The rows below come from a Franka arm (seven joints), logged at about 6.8 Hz.
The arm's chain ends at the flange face. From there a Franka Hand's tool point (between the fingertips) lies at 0.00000 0.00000 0.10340 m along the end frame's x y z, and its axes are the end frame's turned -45 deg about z.
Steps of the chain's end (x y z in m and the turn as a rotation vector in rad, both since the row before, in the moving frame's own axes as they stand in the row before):
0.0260 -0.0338 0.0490 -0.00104 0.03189 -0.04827
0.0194 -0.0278 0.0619 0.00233 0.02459 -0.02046
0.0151 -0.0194 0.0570 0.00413 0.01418 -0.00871
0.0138 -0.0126 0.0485 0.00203 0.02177 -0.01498
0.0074 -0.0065 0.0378 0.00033 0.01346 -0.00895
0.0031 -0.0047 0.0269 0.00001 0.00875 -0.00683
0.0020 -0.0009 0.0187 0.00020 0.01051 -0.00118
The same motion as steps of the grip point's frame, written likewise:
0.0446 -0.0032 0.0489 -0.02329 0.02181 -0.04827
0.0354 -0.0043 0.0619 -0.01574 0.01904 -0.02046
0.0257 -0.0023 0.0570 -0.00711 0.01295 -0.00871
0.0204 0.0023 0.0485 -0.01396 0.01683 -0.01498
0.0108 0.0016 0.0378 -0.00928 0.00975 -0.00895
0.0062 -0.0005 0.0269 -0.00618 0.00619 -0.00683
0.0028 0.0015 0.0187 -0.00729 0.00757 -0.00118

